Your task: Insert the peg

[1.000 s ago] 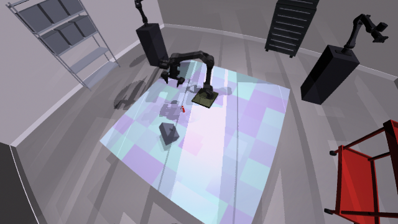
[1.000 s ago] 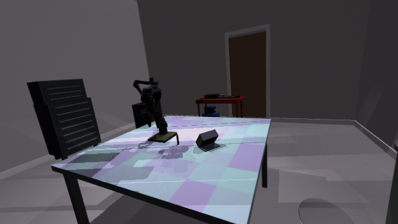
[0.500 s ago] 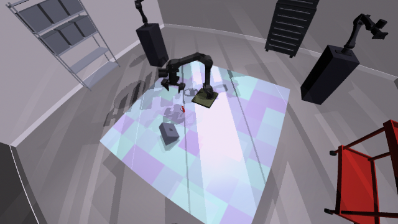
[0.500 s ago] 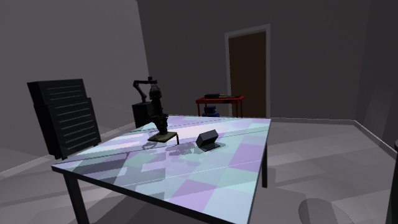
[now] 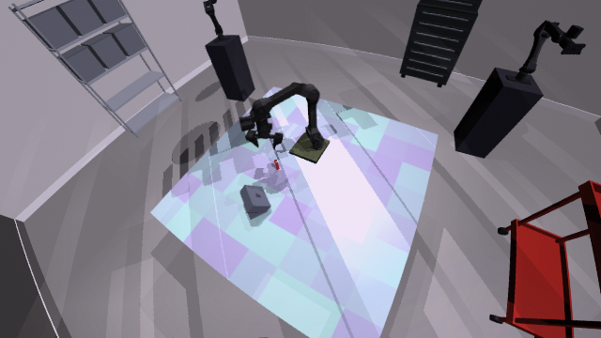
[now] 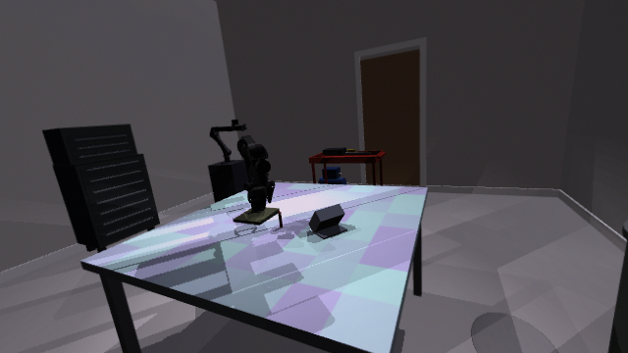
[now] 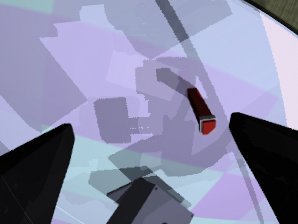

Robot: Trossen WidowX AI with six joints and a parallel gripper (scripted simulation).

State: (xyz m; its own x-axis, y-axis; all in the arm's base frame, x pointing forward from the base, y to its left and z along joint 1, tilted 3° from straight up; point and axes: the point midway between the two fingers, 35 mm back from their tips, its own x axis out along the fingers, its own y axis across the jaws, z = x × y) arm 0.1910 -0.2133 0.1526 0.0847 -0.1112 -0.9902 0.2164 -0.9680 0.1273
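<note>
Right now the red peg is 30 mm ahead of my gripper tip, 60 mm to the left of it and 80 mm below it. From my gripper tip the other things lie so: grey sloped panel 260 mm ahead, 50 mm to the left, 80 mm below.
</note>
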